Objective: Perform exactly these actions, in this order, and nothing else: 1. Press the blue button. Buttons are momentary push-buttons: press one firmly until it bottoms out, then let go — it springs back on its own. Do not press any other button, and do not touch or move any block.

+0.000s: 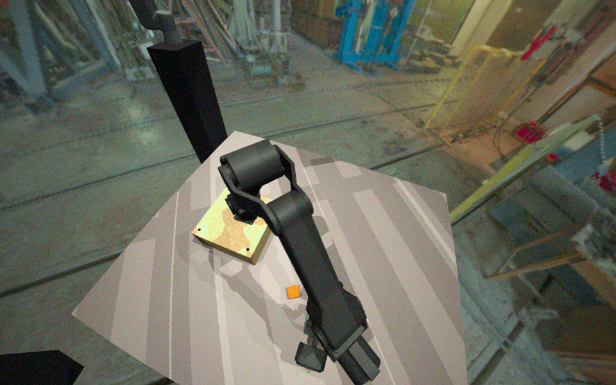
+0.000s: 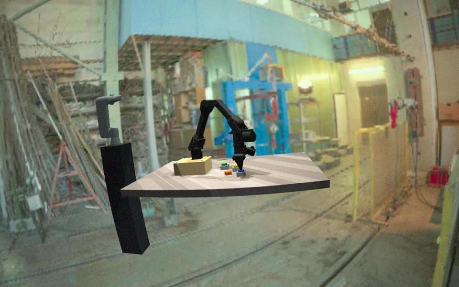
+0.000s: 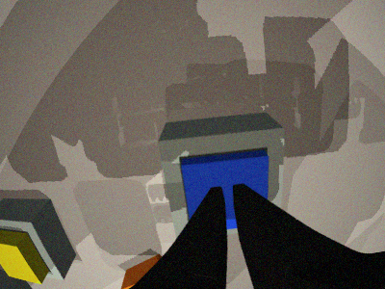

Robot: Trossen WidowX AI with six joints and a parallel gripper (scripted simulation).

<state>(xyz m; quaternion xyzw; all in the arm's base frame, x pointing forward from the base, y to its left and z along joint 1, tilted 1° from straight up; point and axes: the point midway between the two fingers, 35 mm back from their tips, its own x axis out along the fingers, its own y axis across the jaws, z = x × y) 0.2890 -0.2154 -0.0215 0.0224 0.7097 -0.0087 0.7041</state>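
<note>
The blue button is 10 mm below my gripper tip. From my gripper tip the other things lie so: yellow button (130 mm to the left, 30 mm behind); then green button (220 mm to the left, 120 mm behind); then orange block (80 mm behind, 50 mm to the left, 20 mm below).
</note>
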